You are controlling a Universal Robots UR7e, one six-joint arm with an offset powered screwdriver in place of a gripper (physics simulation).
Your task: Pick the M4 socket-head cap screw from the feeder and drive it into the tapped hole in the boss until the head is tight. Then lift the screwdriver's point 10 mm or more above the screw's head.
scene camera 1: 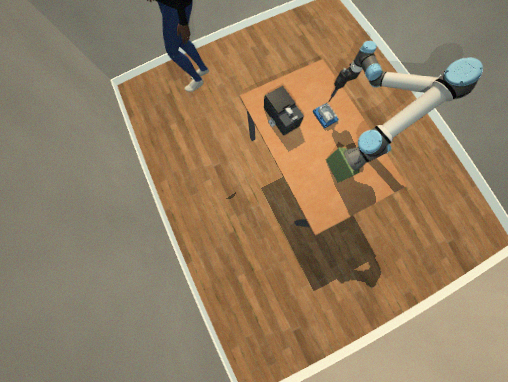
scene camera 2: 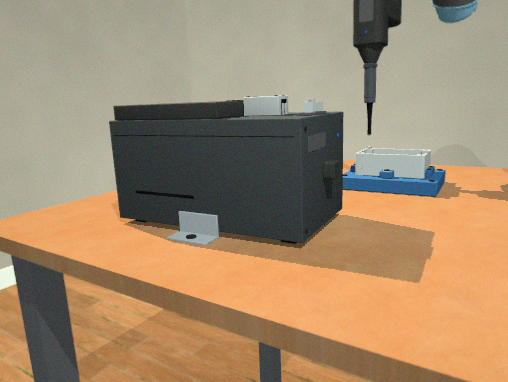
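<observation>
My screwdriver (scene camera 1: 329, 100) (scene camera 2: 369, 134) points down, and its black bit ends in a bare tip with no screw seen on it. The tip hangs above the left rear corner of the white open-topped housing (scene camera 1: 326, 114) (scene camera 2: 392, 164), with a visible gap. A tiny light screw (scene camera 2: 369, 147) shows at that corner, below the tip; how deep it sits and the boss itself cannot be made out. The housing sits in the blue fixture (scene camera 2: 395, 185). The dark box-shaped feeder (scene camera 1: 278, 100) (scene camera 2: 215, 170) stands beside it, with a light block on top.
The wooden table (scene camera 1: 305, 175) (scene camera 2: 150, 260) carries these things. A green panel (scene camera 1: 341, 167) is by the arm's base. A small grey bracket (scene camera 2: 198, 223) is at the feeder's foot. A person (scene camera 1: 177, 40) stands on the floor beyond the table's far left end in scene camera 1.
</observation>
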